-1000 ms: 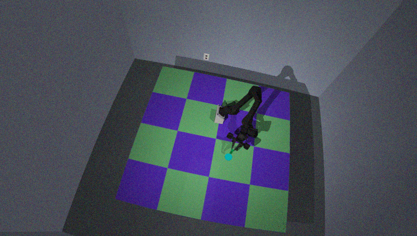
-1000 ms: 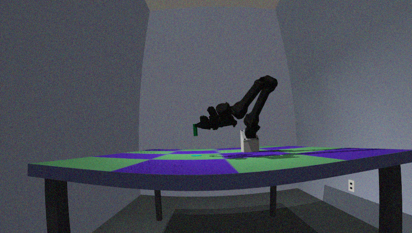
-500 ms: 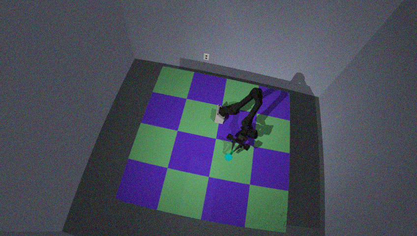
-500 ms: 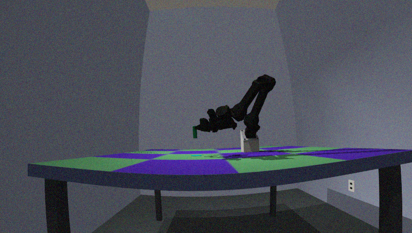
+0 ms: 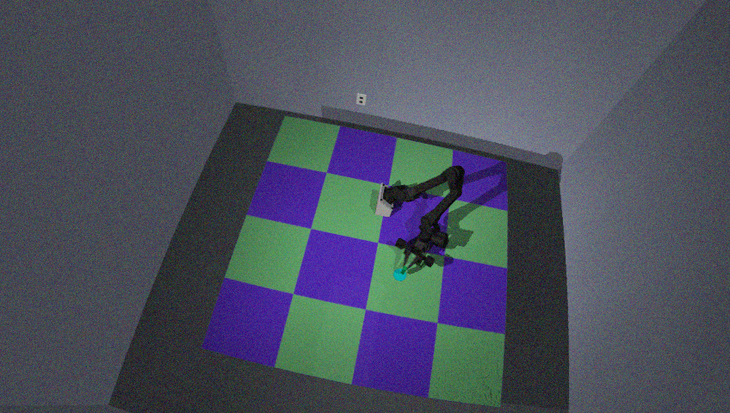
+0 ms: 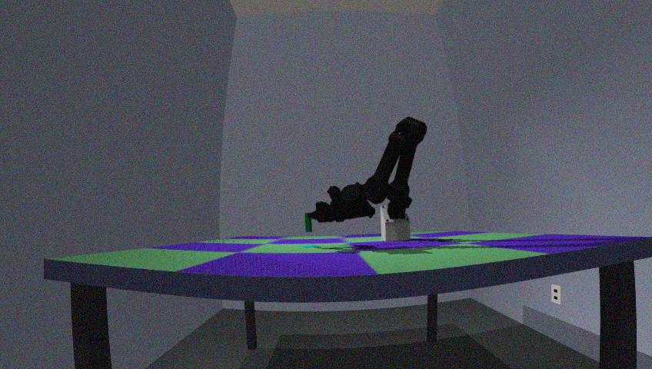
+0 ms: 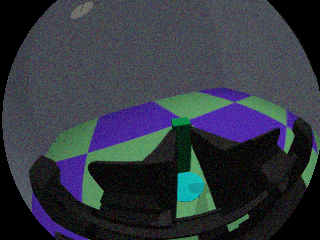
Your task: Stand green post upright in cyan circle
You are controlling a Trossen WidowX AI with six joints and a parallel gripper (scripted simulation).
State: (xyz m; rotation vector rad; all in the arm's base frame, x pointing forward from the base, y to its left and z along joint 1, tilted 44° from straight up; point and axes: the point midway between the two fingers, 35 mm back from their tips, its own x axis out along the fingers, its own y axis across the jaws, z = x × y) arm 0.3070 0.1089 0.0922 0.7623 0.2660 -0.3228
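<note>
The cyan circle lies 110 mm below my gripper tip. The rest, counted from my gripper tip: green post 20 mm below.
</note>
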